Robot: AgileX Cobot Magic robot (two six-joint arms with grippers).
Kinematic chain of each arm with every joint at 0, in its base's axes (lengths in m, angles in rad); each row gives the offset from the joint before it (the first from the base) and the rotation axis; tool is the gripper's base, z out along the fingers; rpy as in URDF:
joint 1: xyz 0 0 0.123 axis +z
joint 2: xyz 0 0 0 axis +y
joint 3: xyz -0.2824 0 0.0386 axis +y
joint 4: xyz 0.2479 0 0.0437 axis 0.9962 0 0.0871
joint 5: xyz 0 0 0 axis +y
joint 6: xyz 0.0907 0 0.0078 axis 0.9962 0 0.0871
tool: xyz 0 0 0 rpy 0 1.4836 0
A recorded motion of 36 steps. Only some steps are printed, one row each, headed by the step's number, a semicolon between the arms.
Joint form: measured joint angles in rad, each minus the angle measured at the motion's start. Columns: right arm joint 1, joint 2, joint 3, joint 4, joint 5, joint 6; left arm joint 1, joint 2, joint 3, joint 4, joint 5, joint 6.
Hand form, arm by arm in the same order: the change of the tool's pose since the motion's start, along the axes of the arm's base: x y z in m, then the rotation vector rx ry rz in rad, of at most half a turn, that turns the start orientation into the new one. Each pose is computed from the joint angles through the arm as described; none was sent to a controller.
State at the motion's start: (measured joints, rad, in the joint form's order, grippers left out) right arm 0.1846 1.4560 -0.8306 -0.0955 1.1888 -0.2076; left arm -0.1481 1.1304 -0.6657 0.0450 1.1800 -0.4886
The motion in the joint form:
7: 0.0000 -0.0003 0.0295 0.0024 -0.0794 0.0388; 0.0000 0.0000 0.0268 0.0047 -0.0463 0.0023
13: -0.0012 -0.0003 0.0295 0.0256 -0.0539 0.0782; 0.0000 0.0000 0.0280 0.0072 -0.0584 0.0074
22: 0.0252 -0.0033 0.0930 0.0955 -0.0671 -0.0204; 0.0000 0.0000 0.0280 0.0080 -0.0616 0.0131
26: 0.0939 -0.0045 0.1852 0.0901 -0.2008 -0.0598; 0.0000 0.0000 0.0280 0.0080 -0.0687 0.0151
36: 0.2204 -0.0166 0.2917 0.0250 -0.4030 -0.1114; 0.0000 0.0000 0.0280 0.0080 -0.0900 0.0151
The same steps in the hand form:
7: 0.0010 0.0007 -0.0072 0.0107 -0.0521 -0.0332; -0.0002 0.0003 -0.0064 0.0007 -0.0197 -0.0061
13: -0.0016 0.0018 -0.0071 0.0184 -0.0275 -0.0880; 0.0007 0.0004 -0.0066 0.0013 -0.0305 -0.0128
22: -0.0162 0.0104 -0.0198 0.0786 0.0397 -0.0046; 0.0010 0.0004 -0.0066 0.0017 -0.0336 -0.0189
26: -0.0283 0.0211 -0.0395 0.0888 0.0032 0.1084; 0.0017 0.0003 -0.0066 0.0007 -0.0405 -0.0212
36: -0.0426 0.0373 -0.0587 0.0826 -0.0995 0.3414; 0.0036 0.0000 -0.0065 -0.0027 -0.0615 -0.0222

